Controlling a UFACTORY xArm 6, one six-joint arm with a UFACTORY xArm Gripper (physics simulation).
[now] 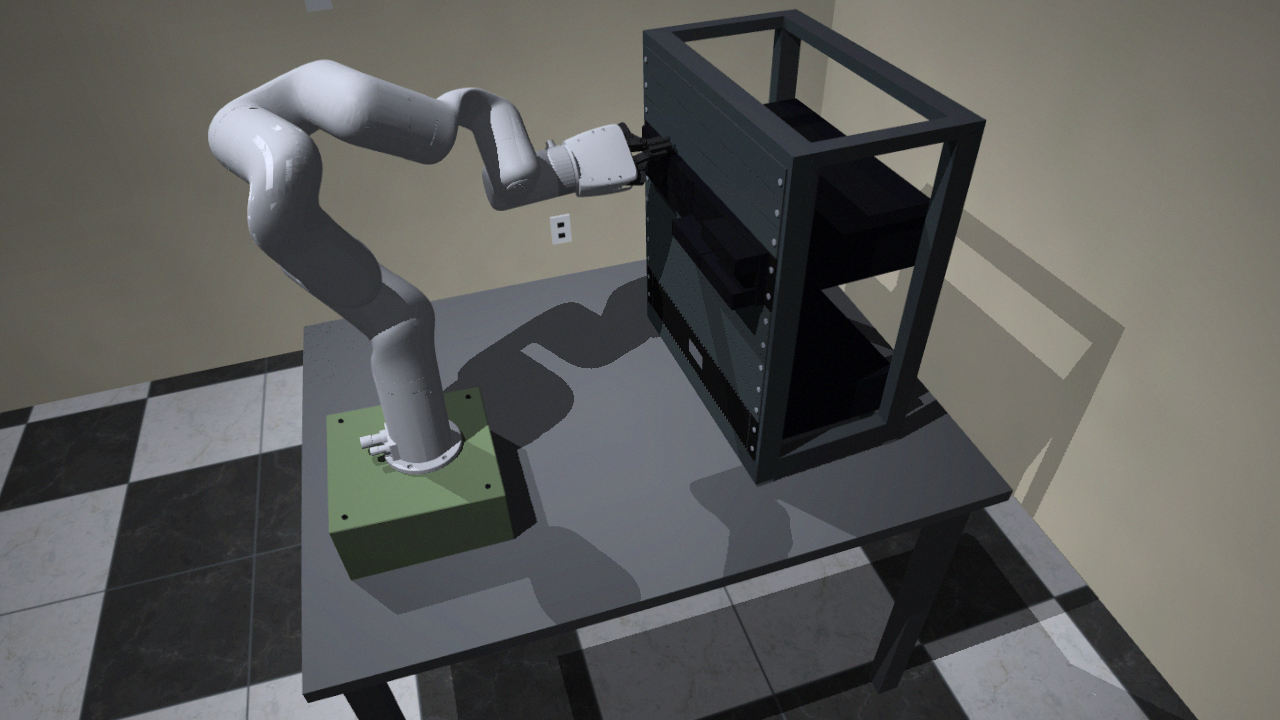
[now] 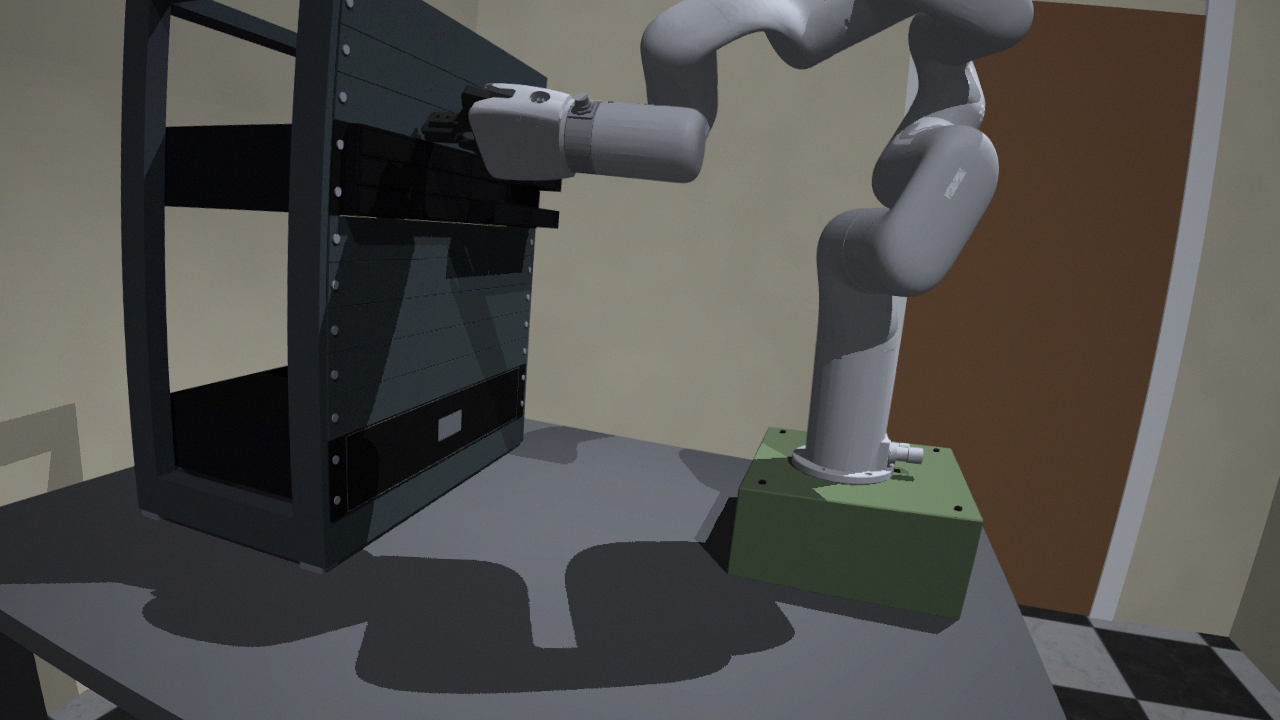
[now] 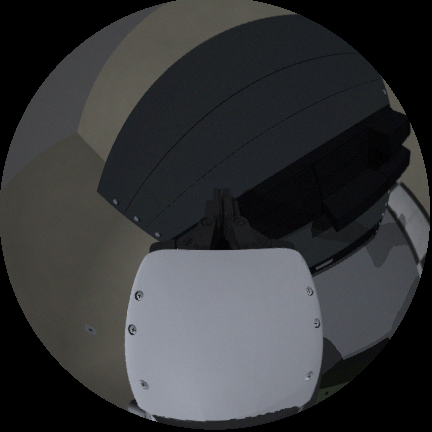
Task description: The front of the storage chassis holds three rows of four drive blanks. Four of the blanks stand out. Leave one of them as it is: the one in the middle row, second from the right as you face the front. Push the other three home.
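Frame: origin at the arm's base, x ahead, y left, z up, level; millimetres.
Seen in the pictures: gripper, fingertip midpoint: (image 1: 669, 144) (image 2: 427, 126) (image 3: 220, 199); arm's base, origin of the base link: (image 1: 423, 446) (image 2: 842, 466).
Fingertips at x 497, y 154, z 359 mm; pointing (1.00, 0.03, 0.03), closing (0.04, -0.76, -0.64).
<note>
Offsets run from my fingertips to a thing's top centre. "spot": to the spot under its first point. Level surfaces: height alone.
The storage chassis (image 1: 673, 186) (image 2: 384, 174) (image 3: 292, 187) is a very dark box in the rack's upper half. Towards its right end, a lower bar of blanks (image 1: 711, 266) (image 2: 547, 217) (image 3: 356, 200) stands out, and a shorter dark block {dx +20, dy -267, dz -18 mm} (image 1: 738, 243) (image 2: 550, 186) (image 3: 393, 125) stands out above it. It is too dark to count single blanks or tell their exact columns. My gripper (image 1: 668, 143) (image 2: 431, 127) (image 3: 220, 199) is shut and empty. Its fingertips are at the chassis's upper left part, well left of the protruding bar. Whether they touch the front is hidden.
The rack (image 1: 771, 340) (image 2: 308, 376) has grey panels {spot: dx +11, dy -147, dz +79 mm} (image 1: 716, 134) (image 3: 240, 115) above the chassis and more below it. A black unit (image 1: 695, 367) (image 2: 384, 461) is near the bottom. The green base (image 1: 420, 537) (image 2: 850, 546) stands on the table {dz -473 mm} (image 1: 590, 429) (image 2: 572, 501).
</note>
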